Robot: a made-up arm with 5 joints.
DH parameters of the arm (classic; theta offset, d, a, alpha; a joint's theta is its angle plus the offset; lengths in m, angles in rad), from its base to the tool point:
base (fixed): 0 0.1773 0 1.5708
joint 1: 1.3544 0 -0.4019 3.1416
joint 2: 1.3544 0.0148 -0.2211 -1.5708
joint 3: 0 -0.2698 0.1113 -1.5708
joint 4: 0 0.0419 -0.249 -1.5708
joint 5: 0.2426 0 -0.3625 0
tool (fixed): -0.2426 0.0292 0 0
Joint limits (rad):
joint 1: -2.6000..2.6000
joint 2: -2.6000..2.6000
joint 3: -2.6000..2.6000
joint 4: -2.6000..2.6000
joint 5: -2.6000..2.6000
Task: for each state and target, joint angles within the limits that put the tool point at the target. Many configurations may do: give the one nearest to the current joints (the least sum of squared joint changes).
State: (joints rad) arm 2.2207 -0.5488 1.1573 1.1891 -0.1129
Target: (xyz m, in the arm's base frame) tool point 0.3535 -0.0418 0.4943
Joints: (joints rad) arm 2.0023 -1.0614 1.0788 1.7687 -1.0436
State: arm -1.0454 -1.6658 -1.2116 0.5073 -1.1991
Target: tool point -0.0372 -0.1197 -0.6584
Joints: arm -0.3473 -2.1077 -1.1721 0.8431 -1.0651
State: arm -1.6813 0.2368 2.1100 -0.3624 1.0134
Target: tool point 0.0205 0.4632 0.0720
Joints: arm -1.7573 0.6531 2.5889 -0.3417 0.6576
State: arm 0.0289 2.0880 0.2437 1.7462 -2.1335
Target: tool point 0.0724 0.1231 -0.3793
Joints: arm 0.0417 2.2844 0.8180 1.8494 -2.3868
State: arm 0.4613 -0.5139 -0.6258 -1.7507 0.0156
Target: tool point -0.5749 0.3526 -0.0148
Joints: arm 0.7242 -0.7335 -0.9558 -2.0987 -0.2374
